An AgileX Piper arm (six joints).
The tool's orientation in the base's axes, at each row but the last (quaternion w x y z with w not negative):
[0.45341 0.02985 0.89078 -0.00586]
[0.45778 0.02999 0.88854 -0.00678]
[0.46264 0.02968 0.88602 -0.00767]
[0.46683 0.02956 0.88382 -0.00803]
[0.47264 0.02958 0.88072 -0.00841]
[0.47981 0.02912 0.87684 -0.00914]
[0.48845 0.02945 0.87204 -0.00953]
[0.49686 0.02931 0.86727 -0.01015]
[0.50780 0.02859 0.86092 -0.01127]
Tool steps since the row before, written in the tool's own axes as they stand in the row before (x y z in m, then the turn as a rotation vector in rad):
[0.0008 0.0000 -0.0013 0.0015 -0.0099 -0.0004]
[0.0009 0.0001 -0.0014 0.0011 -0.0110 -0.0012]
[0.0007 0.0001 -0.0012 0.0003 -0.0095 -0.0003]
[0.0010 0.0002 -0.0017 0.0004 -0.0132 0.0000]
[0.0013 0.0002 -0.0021 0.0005 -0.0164 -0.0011]
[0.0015 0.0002 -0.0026 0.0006 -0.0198 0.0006]
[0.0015 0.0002 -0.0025 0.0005 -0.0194 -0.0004]
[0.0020 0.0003 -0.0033 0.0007 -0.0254 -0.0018]
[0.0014 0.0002 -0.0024 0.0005 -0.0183 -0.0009]
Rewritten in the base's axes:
[-0.0015 0.0001 0.0001 -0.0018 -0.0098 -0.0011]
[-0.0017 0.0002 0.0001 -0.0023 -0.0109 -0.0004]
[-0.0014 0.0002 0.0001 -0.0010 -0.0095 -0.0002]
[-0.0020 0.0003 0.0001 -0.0010 -0.0132 -0.0005]
[-0.0025 0.0003 0.0001 -0.0022 -0.0163 0.0000]
[-0.0030 0.0004 0.0001 -0.0010 -0.0198 -0.0011]
[-0.0029 0.0004 0.0000 -0.0018 -0.0193 -0.0005]
[-0.0038 0.0005 -0.0001 -0.0035 -0.0252 0.0000]
[-0.0028 0.0004 -0.0001 -0.0021 -0.0182 -0.0002]

